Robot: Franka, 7 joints.
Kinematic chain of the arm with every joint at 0, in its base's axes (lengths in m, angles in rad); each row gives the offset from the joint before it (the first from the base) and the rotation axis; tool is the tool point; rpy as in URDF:
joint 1: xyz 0 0 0.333 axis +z
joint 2: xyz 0 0 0 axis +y
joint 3: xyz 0 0 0.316 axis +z
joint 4: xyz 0.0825 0 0 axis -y
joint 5: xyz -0.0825 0 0.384 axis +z
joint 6: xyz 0 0 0 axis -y
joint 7: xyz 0.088 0 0 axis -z
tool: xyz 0 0 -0.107 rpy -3.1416 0 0
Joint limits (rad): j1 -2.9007..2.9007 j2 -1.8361..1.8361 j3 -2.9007..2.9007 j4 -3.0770..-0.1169 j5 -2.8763..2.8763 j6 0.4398..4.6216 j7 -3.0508..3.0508
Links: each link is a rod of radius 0.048 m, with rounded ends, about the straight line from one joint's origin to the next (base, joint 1, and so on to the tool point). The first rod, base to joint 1, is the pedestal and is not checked.
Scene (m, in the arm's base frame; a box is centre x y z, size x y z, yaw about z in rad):
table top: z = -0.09
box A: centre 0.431 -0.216 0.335 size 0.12 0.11 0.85 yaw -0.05
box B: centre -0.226 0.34 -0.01 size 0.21 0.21 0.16 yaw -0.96
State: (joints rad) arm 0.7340 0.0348 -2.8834 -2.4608 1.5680 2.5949 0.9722
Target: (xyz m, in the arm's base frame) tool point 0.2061 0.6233 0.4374
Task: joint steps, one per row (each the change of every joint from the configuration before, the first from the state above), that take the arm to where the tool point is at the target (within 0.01 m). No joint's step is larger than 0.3 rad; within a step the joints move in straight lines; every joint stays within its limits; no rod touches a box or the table.
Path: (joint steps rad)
1: 0.2197 0.0689 0.1401 0.2663 0.0079 -0.0251 0.0000
2: 0.2197 0.0689 0.1401 0.2662 0.0078 -0.0252 0.0000
3: 0.2197 0.0689 0.1402 0.2663 0.0079 -0.0251 0.0000
4: 0.2197 0.0689 0.1401 0.2663 0.0078 -0.0252 0.0000
5: 0.1758 0.0774 0.2598 -0.1055 0.0013 -0.0606 0.0000
6: 0.1759 0.0774 0.2597 -0.1055 0.0013 -0.0606 0.0000
7: 0.1758 0.0774 0.2598 -0.1055 0.0012 -0.0605 0.0000
8: 0.1759 0.0773 0.2598 -0.1055 0.0013 -0.0606 0.0000

